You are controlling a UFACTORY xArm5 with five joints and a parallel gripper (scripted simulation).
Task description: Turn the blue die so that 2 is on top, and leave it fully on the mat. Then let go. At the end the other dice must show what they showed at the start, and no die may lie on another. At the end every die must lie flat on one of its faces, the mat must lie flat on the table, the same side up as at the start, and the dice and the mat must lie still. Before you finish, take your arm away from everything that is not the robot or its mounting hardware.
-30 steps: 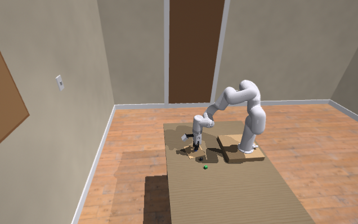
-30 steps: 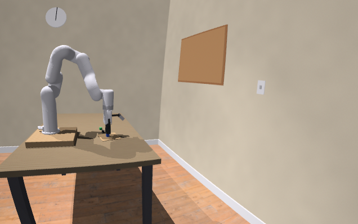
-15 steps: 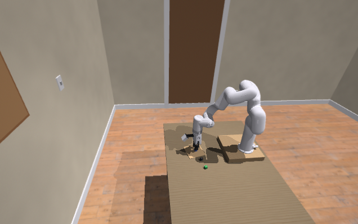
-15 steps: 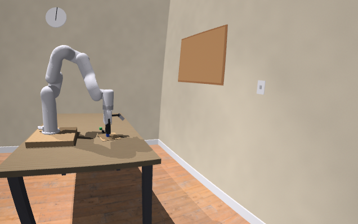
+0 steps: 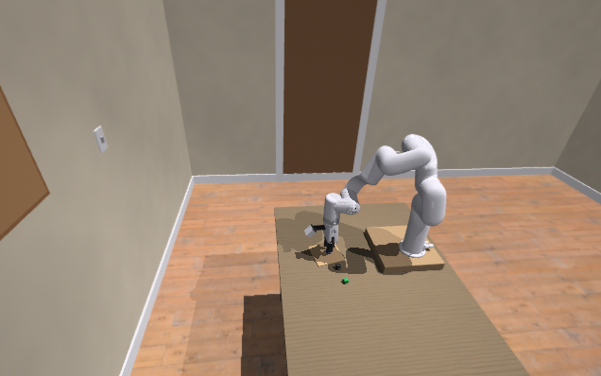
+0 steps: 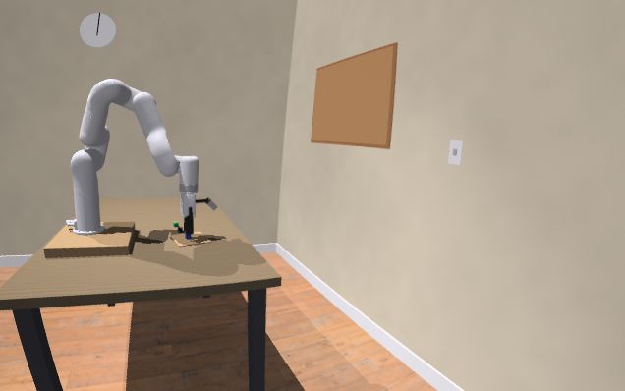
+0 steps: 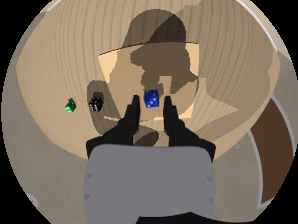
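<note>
Now: the blue die 4 cm below my hand. The rest, counted from my hand: green die (18 cm to the left, 5 cm behind, 4 cm below); then black die (10 cm to the left, 4 cm below, 3 cm behind); then tan mat (5 cm below, 1 cm ahead).
</note>
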